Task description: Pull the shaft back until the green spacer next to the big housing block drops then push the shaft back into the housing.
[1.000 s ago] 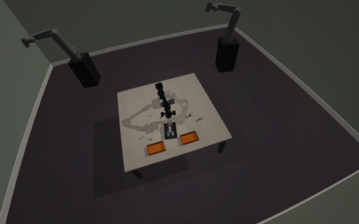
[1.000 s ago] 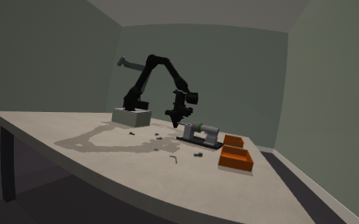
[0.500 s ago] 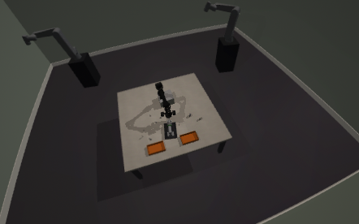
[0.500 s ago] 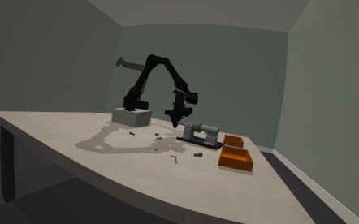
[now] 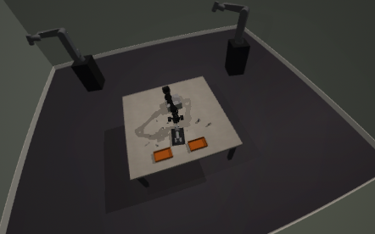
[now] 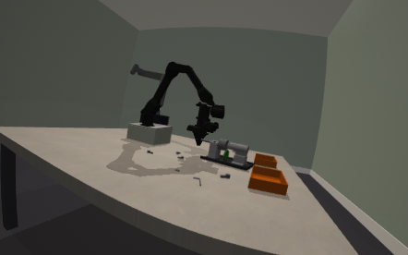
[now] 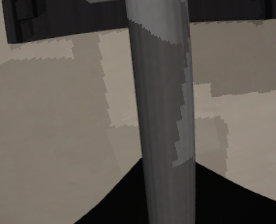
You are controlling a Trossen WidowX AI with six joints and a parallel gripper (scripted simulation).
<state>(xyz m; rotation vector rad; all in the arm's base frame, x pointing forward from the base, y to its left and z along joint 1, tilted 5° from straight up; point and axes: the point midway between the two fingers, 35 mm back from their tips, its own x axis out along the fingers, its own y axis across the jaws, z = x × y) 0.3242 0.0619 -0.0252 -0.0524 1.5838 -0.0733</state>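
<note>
Right now the grey shaft is 70 mm ahead of my gripper tip and 30 mm above it. The rest, counted from my gripper tip: green spacer 160 mm ahead, 10 mm below.
</note>
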